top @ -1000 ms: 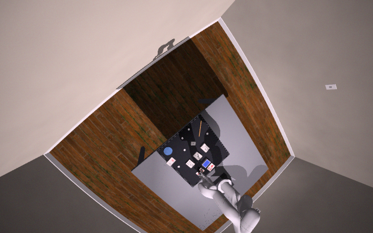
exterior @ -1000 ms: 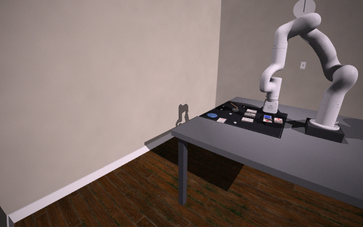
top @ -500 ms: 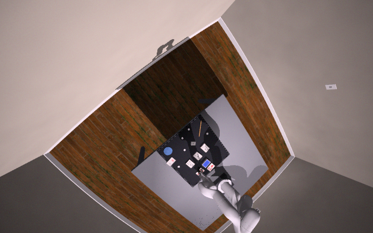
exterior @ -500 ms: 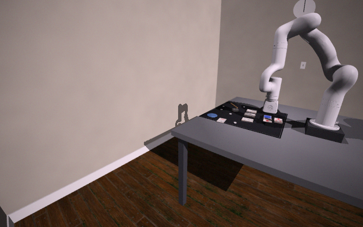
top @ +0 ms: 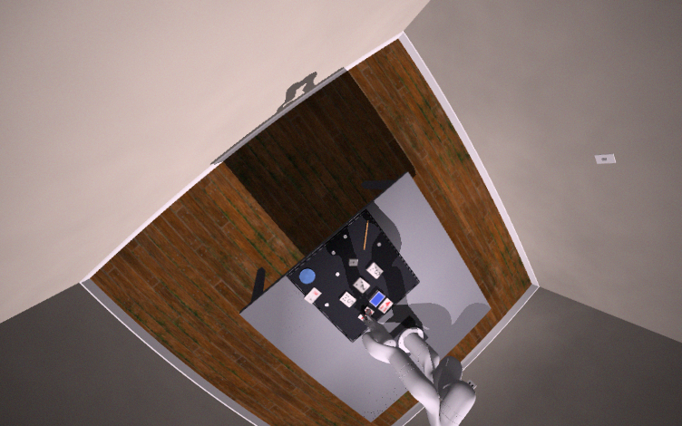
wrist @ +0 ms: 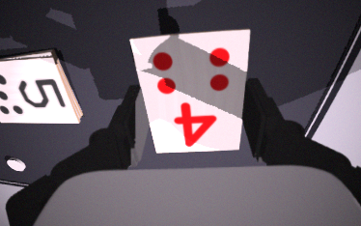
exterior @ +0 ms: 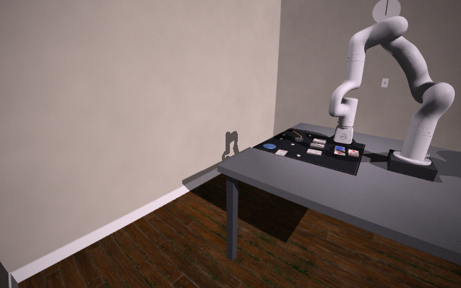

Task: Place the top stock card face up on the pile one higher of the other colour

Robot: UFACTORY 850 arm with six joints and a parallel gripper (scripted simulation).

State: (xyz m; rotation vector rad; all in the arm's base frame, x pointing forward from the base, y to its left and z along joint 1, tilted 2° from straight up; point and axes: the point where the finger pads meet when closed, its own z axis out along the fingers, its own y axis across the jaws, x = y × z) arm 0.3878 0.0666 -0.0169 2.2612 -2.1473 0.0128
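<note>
The red 4 card is 1 cm below my hand. The rest, counted from my hand: red 4: 12 cm to the right, 8 cm behind, 4 cm below; black 5: 15 cm ahead, 4 cm below, 1 cm to the left; black 2: 16 cm ahead, 11 cm to the right, 4 cm below.
</note>
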